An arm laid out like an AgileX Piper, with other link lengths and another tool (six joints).
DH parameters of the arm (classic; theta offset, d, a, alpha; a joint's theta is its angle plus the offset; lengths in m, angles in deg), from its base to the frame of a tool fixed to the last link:
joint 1: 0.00 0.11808 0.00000 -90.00
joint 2: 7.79 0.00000 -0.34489 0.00
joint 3: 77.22 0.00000 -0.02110 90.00
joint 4: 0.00 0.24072 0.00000 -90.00
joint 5: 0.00 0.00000 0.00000 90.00
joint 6: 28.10 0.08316 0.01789 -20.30
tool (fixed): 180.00 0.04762 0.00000 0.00
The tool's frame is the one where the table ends.
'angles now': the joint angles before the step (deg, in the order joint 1, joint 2, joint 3, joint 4, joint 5, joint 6). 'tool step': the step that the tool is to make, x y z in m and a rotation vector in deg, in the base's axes. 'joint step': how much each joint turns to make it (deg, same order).
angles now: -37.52 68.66 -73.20 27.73 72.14 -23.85
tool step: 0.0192 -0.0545 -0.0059 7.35 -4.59 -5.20
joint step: -12.01 7.06 -1.08 11.55 -0.34 -7.51
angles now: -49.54 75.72 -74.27 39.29 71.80 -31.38
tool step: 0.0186 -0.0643 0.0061 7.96 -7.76 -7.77
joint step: -8.71 8.36 -4.94 11.48 -0.70 -1.58
